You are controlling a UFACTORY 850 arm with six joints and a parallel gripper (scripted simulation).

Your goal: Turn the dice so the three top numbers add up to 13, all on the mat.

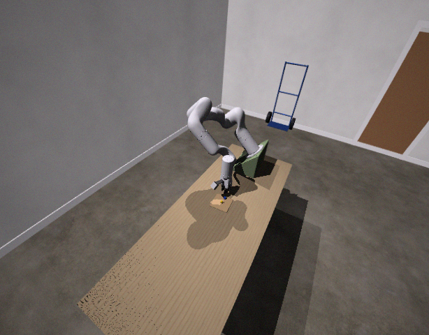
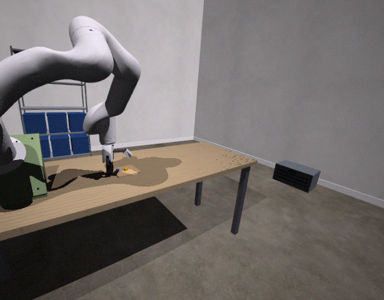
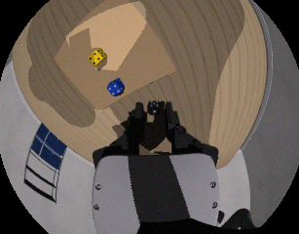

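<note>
Right now the black die is 3 cm below my hand and 1 cm behind it. Round my hand: blue die 5 cm ahead, 3 cm to the left, 3 cm below; then tan mat 10 cm ahead, 4 cm below, 3 cm to the left; then yellow die 10 cm ahead, 3 cm to the left, 3 cm below.
</note>
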